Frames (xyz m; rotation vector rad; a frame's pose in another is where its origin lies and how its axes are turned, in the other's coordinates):
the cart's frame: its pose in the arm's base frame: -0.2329 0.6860 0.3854 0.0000 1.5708 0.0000
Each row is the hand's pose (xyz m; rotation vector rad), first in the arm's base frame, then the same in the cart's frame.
Working: the arm's base frame: its pose in the cart's frame: 0.3854 -0.6860 0.2329 0.0000 -1.5708 0.0000

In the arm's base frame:
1: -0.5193 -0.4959 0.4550 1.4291 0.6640 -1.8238
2: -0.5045 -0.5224 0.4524 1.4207 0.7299 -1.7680
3: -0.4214 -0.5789 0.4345 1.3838 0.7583 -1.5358
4: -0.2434 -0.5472 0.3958 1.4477 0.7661 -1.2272
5: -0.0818 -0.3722 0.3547 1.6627 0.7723 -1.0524
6: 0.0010 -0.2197 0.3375 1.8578 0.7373 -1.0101
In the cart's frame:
1: -0.0696 -1.1819 -0.2864 2.2188 -0.1766 -0.2692
2: -0.0670 -1.2084 -0.2716 2.1606 -0.1493 -0.2353
3: -0.0491 -1.2649 -0.1885 1.9895 -0.2451 -0.1036
4: -0.0104 -1.2332 -0.0105 1.8338 -0.3302 0.1512
5: 0.0307 -1.0582 0.1511 1.8545 -0.2874 0.4169
6: 0.0479 -0.9057 0.2339 1.9558 -0.2369 0.5781

